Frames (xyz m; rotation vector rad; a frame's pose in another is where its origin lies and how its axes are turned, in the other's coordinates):
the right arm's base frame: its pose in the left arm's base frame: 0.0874 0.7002 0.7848 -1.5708 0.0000 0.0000
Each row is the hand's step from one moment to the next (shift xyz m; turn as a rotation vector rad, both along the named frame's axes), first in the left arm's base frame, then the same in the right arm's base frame.
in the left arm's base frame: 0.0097 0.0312 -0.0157 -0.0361 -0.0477 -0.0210
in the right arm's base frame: 0.0097 0.0157 0.0312 -0.0361 0.0210 -0.0477
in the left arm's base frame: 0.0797 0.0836 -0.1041 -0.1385 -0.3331 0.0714
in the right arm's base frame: 0.0797 0.1041 0.0836 -0.1385 -0.0714 -0.3331
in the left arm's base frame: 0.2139 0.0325 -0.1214 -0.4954 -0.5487 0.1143
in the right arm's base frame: 0.2139 0.1214 0.0325 -0.4954 -0.1143 -0.5487
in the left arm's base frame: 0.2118 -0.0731 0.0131 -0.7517 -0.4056 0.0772
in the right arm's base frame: 0.2118 -0.0131 -0.0731 -0.7517 -0.0772 -0.4056
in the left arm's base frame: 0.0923 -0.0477 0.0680 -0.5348 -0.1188 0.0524
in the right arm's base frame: 0.0923 -0.0680 -0.0477 -0.5348 -0.0524 -0.1188
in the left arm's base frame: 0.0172 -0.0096 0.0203 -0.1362 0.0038 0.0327
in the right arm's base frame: 0.0172 -0.0203 -0.0096 -0.1362 -0.0327 0.0038
